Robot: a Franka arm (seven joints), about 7 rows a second.
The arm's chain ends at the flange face. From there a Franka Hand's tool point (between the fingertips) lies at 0.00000 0.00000 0.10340 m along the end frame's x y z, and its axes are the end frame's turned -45 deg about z.
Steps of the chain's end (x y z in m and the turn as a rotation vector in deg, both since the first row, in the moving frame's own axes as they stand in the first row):
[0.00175 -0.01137 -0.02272 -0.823 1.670 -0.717]
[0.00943 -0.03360 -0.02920 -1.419 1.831 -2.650]
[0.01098 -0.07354 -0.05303 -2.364 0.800 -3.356]
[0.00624 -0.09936 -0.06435 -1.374 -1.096 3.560]
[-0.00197 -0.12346 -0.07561 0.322 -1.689 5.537]
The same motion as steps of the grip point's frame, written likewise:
[0.01038 -0.00363 -0.02277 -1.763 0.599 -0.717]
[0.03105 -0.01296 -0.02928 -2.298 0.291 -2.650]
[0.05789 -0.04014 -0.05313 -2.237 -1.106 -3.356]
[0.07151 -0.06559 -0.06440 -0.197 -1.747 3.560]
[0.08429 -0.09134 -0.07566 1.422 -0.967 5.537]

